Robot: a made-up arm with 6 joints.
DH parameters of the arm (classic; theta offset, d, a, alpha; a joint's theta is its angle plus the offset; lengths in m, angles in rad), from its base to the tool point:
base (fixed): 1.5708 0.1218 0 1.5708
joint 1: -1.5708 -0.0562 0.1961 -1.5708
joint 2: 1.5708 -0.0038 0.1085 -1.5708
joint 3: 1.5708 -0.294 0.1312 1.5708
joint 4: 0 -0.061 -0.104 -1.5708
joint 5: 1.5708 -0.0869 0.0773 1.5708
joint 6: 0 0.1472 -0.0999 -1.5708
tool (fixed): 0 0.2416 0 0
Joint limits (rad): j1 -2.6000..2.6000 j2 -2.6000..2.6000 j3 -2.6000..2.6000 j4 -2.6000..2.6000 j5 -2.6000..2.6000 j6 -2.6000..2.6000
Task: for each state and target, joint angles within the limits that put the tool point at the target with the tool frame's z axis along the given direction. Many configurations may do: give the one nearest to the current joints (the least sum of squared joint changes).
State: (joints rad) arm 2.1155 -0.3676 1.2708 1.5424 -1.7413 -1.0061
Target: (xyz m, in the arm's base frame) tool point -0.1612 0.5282 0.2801 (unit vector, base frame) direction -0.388 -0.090 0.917
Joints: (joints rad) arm 1.8212 -0.1463 0.6457 2.2344 -1.1713 -0.6175
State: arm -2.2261 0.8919 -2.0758 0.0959 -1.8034 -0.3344
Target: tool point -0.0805 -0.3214 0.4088 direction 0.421 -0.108 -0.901
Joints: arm -2.6000 0.2076 -2.1250 0.4799 -2.5359 -0.8407
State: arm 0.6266 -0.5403 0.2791 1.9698 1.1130 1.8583
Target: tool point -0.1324 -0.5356 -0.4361 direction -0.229 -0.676 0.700
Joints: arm -0.0175 0.0197 -0.3334 1.6707 1.5642 2.4888
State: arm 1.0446 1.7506 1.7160 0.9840 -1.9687 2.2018
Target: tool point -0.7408 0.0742 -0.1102 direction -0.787 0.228 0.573
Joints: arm 0.0668 1.3465 2.3595 0.5956 -2.4113 1.9335
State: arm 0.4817 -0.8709 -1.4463 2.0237 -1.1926 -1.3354
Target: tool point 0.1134 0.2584 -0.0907 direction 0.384 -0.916 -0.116
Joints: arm 1.3269 -0.8329 -1.0079 2.3209 -0.6768 -1.3464
